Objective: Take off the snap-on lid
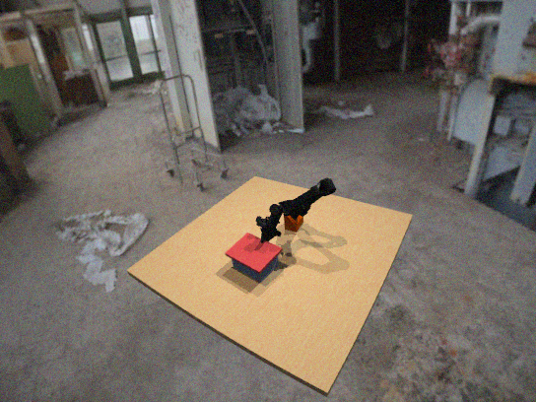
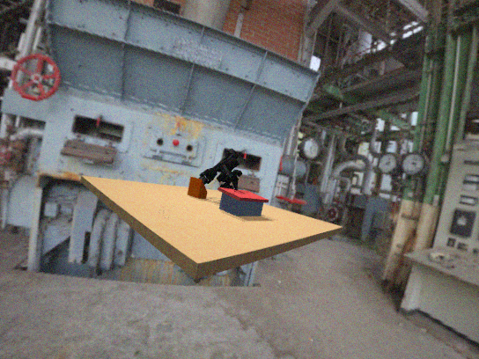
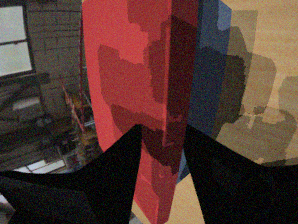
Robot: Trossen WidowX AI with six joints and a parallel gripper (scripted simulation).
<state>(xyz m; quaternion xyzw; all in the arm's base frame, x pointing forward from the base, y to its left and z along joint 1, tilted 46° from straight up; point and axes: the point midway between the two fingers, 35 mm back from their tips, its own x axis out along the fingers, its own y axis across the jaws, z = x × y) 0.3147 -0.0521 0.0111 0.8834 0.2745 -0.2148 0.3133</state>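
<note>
My gripper tip is now 8 cm short of the lid and 2 cm to the left of it. Also, from my gripper tip: storage box 8 cm ahead, 6 cm below, 2 cm to the right.
</note>
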